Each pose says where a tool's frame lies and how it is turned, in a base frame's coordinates. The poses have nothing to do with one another.
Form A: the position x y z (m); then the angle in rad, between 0 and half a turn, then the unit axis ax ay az.
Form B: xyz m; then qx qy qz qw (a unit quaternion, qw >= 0). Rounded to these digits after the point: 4 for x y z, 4 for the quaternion.
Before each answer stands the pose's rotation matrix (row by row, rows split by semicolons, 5 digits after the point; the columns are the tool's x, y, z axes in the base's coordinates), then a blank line. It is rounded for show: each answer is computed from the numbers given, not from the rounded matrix.
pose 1, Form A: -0.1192 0.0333 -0.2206 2.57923 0.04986 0.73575 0.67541
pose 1, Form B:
-0.84141 -0.29240 0.45446; 0.42784 0.15330 0.89076; -0.33013 0.94393 -0.00389

-0.1192 0.0333 -0.2206 0.0479 0.7069 0.6489 0.2775
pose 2, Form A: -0.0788 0.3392 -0.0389 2.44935 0.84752 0.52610 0.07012
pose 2, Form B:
0.50144 0.74438 0.44097; 0.83389 -0.27996 -0.47566; -0.23062 0.60624 -0.76111

-0.0788 0.3392 -0.0389 0.7973 0.4949 0.0660 0.3393
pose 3, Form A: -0.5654 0.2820 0.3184 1.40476 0.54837 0.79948 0.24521
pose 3, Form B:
0.41628 0.12411 0.90072; 0.60779 0.69880 -0.37719; -0.67624 0.70447 0.21546

-0.5654 0.2820 0.3184 0.3543 0.5165 0.1584 0.7633
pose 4, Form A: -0.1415 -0.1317 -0.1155 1.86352 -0.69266 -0.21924 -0.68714
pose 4, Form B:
0.32966 0.85359 0.40338; -0.46223 -0.22663 0.85731; 0.82321 -0.46907 0.31984

-0.1415 -0.1317 -0.1155 -0.5560 -0.1760 -0.5515 0.5964
